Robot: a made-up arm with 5 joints. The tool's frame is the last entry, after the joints.
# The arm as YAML. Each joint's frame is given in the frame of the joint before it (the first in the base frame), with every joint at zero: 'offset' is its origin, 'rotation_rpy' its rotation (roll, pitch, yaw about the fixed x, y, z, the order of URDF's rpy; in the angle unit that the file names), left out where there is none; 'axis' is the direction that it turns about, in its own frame. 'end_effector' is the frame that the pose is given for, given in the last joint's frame.
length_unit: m
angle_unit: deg
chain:
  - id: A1
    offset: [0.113, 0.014, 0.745]
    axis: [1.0, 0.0, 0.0]
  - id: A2
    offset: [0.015, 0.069, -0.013]
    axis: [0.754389, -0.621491, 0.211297]
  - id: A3
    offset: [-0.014, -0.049, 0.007]
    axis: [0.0, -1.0, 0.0]
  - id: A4
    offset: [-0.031, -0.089, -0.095]
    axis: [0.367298, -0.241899, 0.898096]
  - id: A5
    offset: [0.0, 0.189, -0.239]
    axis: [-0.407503, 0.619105, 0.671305]
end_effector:
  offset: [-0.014, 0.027, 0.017]
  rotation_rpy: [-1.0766, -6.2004, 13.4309]
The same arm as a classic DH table. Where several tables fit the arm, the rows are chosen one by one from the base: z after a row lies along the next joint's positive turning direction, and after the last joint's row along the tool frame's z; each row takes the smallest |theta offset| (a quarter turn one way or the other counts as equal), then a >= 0, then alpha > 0; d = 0 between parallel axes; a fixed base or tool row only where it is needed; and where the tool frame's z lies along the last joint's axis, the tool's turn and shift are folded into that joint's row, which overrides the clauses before.
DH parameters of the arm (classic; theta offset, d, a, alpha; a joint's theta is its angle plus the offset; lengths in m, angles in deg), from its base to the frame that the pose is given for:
base (fixed): 90.00 0.7450 0.0140 90.00
A1: 71.22 0.2079 0.0099 -41.03
A2: 24.26 -0.1207 0.0105 -51.57
A3: 52.11 0.1720 -0.0073 76.00
A4: 41.49 -0.3750 -0.1538 72.33
A5: -18.25 0.0811 -0.0021 -44.96
tool (fixed): 165.36 -0.0114 0.0000 0.00

